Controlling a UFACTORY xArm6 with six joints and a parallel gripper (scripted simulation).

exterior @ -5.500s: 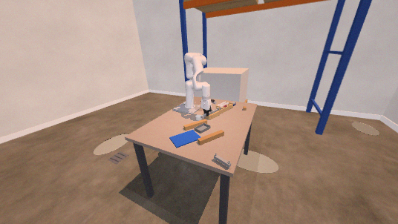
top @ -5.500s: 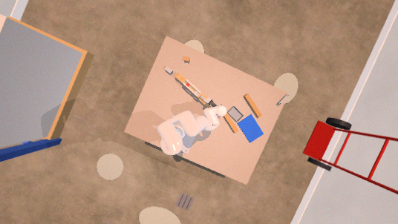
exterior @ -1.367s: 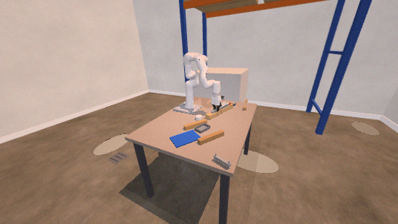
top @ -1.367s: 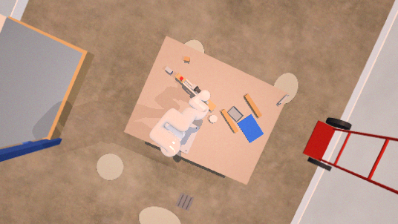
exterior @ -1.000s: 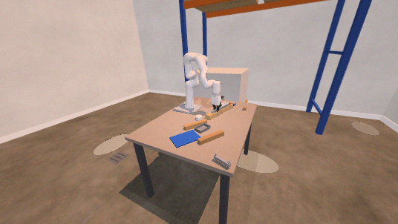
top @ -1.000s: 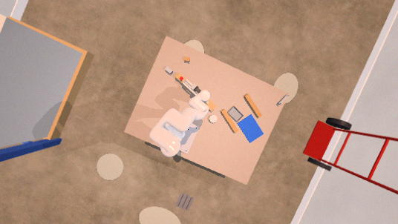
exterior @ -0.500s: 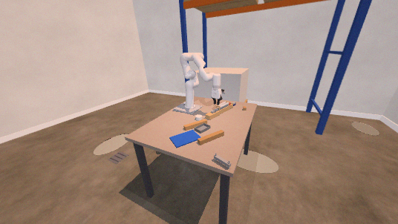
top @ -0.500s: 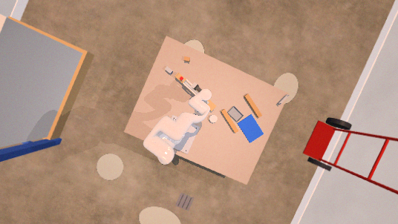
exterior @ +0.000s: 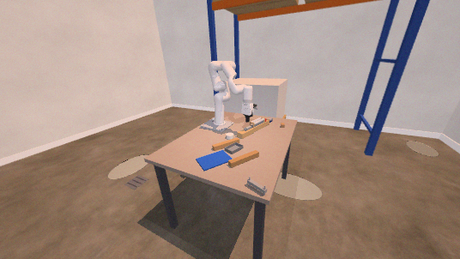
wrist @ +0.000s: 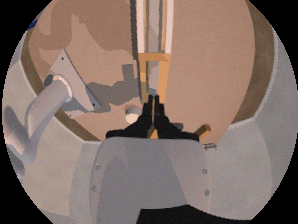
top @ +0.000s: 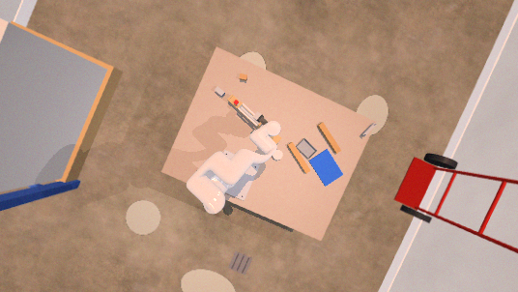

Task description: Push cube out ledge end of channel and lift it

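Right now the red cube is 50 mm ahead of my hand, 260 mm to the left of it and 80 mm below it. Also, from my hand: white puck: 100 mm behind, 140 mm to the right, 120 mm below; channel: 30 mm ahead, 150 mm to the left, 80 mm below; grey tray: 40 mm ahead, 290 mm to the right, 130 mm below.
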